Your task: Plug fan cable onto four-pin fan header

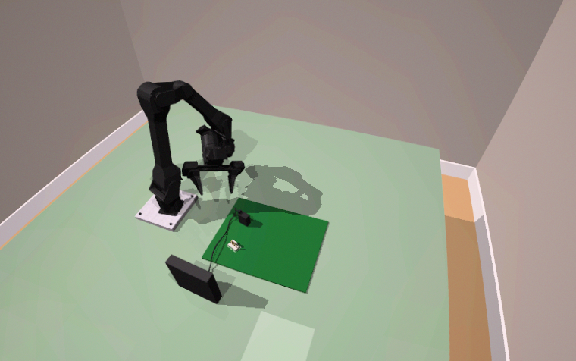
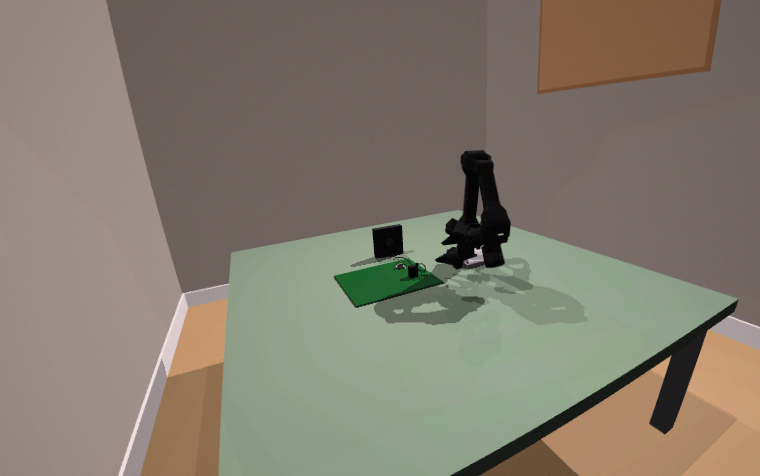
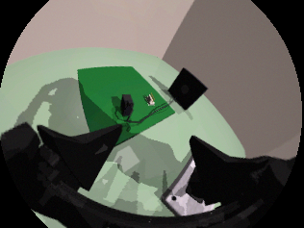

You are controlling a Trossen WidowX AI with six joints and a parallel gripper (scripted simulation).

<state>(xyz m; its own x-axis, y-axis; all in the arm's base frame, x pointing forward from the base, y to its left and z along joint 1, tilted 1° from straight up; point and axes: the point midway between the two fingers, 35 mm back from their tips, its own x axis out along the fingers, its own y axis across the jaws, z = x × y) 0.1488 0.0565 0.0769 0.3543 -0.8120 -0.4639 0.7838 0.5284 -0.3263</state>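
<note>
Now: gripper tip 9 cm short of the dark plug, 3 cm to the left of it and 6 cm above it. Also, from my gripper tip: black fan (4 cm ahead, 26 cm to the right, 2 cm below); green board (17 cm ahead, 8 cm to the right, 9 cm below).
</note>
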